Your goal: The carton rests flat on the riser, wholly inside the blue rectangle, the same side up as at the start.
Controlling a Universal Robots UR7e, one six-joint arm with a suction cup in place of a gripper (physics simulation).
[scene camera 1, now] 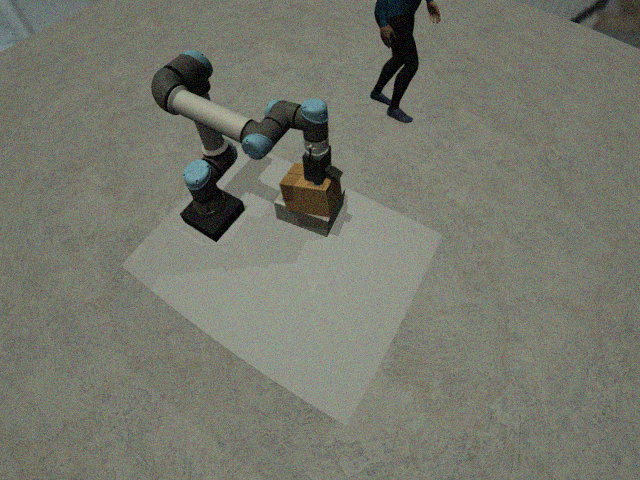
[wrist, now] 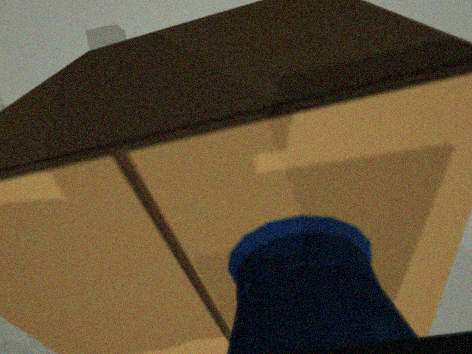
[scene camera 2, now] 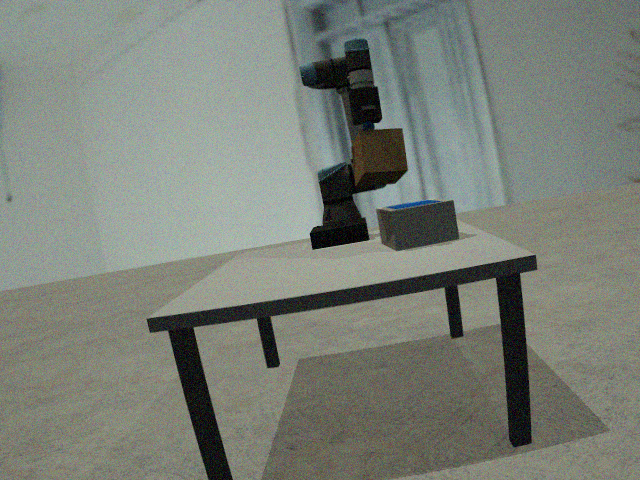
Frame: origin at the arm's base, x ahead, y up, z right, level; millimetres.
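Where they show: hand at its tool point: (scene camera 1: pixel 318 184) (wrist: pixel 295 233) (scene camera 2: pixel 369 137); arm's base at its link origin: (scene camera 1: pixel 210 203) (scene camera 2: pixel 342 223).
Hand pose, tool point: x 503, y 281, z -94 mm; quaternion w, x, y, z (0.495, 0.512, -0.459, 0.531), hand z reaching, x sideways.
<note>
Things, the pixels of their centre, and the offset from my tool point. Level surfaces: height alone.
- brown carton at the middle of its body: (wrist: pixel 238 222) (scene camera 2: pixel 378 158) (scene camera 1: pixel 311 189) dx -37, dy -65, dz -19 mm
- grey riser at the middle of its body: (scene camera 2: pixel 415 222) (scene camera 1: pixel 310 203) dx -91, dy -287, dz -112 mm
- blue rectangle at the middle of its body: (scene camera 2: pixel 412 204) dx -91, dy -227, dz -112 mm
- pale table at its surface level: dy -347 mm
The brown carton (scene camera 1: pixel 306 198) (scene camera 2: pixel 381 155) (wrist: pixel 200 200) hangs in the air from my suction cup (scene camera 1: pixel 316 181) (scene camera 2: pixel 368 126) (wrist: pixel 300 250), which is pressed on its top face, off the middle. My gripper is shut on the carton. In the second scene view a clear gap shows between the carton's underside and the grey riser (scene camera 1: pixel 302 220) (scene camera 2: pixel 419 225), and the carton looks slightly tilted. The blue rectangle (scene camera 2: pixel 413 204) shows on the riser's top in that view; in the first scene view the carton hides it.
The riser stands on the pale table (scene camera 1: pixel 289 330) (scene camera 2: pixel 289 284), near the arm's black base (scene camera 1: pixel 212 217) (scene camera 2: pixel 339 235). A person (scene camera 1: pixel 400 56) stands on the floor beyond the table in the first scene view.
</note>
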